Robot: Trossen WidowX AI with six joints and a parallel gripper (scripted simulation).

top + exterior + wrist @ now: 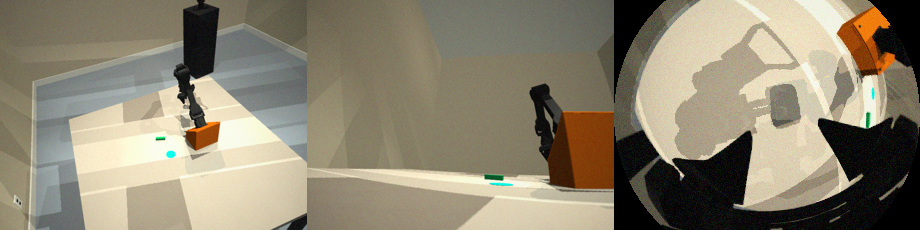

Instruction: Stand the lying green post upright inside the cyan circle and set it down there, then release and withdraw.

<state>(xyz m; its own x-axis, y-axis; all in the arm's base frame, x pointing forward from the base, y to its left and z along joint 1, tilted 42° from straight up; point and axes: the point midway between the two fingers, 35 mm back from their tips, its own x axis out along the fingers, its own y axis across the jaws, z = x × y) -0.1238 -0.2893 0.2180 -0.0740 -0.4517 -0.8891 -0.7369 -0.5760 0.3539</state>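
The green post is 350 mm ahead of my gripper tip, 200 mm to the left of it and 30 mm below it. From my gripper tip the other things lie so: cyan circle (370 mm ahead, 350 mm to the left, 40 mm below).
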